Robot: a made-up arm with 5 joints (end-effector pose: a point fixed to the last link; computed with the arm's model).
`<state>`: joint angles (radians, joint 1 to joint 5).
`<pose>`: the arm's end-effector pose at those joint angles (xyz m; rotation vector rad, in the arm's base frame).
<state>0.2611 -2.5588 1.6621 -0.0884 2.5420</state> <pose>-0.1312 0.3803 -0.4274 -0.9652 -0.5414 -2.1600</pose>
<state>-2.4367 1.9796 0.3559 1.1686 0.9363</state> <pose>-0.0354 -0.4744 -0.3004 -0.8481 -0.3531 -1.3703</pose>
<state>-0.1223 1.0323 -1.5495 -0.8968 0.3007</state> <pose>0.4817 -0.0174 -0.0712 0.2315 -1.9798 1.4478</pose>
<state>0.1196 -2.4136 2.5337 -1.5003 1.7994</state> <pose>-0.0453 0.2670 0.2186 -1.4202 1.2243 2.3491</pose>
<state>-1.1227 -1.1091 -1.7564 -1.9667 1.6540</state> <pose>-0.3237 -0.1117 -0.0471 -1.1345 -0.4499 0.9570</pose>
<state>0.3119 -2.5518 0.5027 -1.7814 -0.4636</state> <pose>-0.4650 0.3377 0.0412 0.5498 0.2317 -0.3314</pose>
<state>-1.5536 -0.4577 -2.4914 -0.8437 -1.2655</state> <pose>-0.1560 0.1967 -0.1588 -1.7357 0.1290 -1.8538</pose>
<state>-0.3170 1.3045 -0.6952 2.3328 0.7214</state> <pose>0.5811 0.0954 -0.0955 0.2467 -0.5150 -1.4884</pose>
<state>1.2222 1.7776 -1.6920 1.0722 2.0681</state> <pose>-0.2559 0.7069 0.2914 1.9747 -0.3736 -0.7228</pose>
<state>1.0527 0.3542 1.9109 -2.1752 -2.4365</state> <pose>0.1496 0.3060 0.1177 0.9230 -0.3121 -1.0511</pose>
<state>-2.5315 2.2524 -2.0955 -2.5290 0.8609</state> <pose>0.1650 -0.6046 0.1234 -1.7037 -0.6387 2.2185</pose>
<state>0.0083 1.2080 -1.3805 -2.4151 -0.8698</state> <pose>0.4481 -0.1535 0.0548 -1.9496 -1.6899 1.6033</pose>
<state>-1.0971 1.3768 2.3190 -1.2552 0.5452</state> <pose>0.1532 -0.4048 0.1443 1.1837 1.7022 0.3676</pose>
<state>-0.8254 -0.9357 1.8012 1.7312 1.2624</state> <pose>-0.3754 0.3859 -0.0643 -0.8996 1.7830 -1.2816</pose>
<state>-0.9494 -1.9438 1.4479 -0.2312 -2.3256</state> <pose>-0.2488 0.2115 -0.3252 2.8085 0.4996 0.9631</pose>
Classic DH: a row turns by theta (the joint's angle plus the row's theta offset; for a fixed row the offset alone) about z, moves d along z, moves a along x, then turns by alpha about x. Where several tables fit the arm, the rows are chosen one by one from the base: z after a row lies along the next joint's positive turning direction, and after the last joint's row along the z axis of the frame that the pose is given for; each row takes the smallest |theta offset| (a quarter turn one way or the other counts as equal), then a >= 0, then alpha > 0; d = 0 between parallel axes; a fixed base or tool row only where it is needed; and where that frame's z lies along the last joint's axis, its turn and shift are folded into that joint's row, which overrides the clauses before.
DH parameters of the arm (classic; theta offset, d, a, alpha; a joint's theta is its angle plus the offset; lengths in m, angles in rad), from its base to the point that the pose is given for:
joint 1: 1.3521 0 0.0922 0
joint 2: -1.3521 -0.01 0.06 -1.5708
joint 3: 0 -0.4 0.06 -1.5708
joint 4: 0 0.03 0.15 -1.5708
joint 5: 0 -0.08 -0.26 -1.5708
tool (fixed): 0 -0.03 0 0

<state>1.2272 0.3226 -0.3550 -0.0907 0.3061</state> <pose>0.2519 0.1163 -0.1508 0.5149 -0.5295 1.5796</pose>
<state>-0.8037 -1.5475 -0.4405 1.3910 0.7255</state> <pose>-0.3734 0.1053 -0.1562 1.1072 0.2051 2.1766</pose>
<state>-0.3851 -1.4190 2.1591 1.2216 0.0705</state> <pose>-0.1983 0.1969 -0.0485 0.7170 2.5566 -1.4542</pose>
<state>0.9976 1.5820 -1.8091 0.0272 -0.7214</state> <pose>0.1515 0.3055 -0.0409 1.3694 -0.3584 2.2454</pose>
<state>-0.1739 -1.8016 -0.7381 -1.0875 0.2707</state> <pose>-0.4155 0.1623 -0.1412 -0.8716 -0.2706 -0.7383</pose>
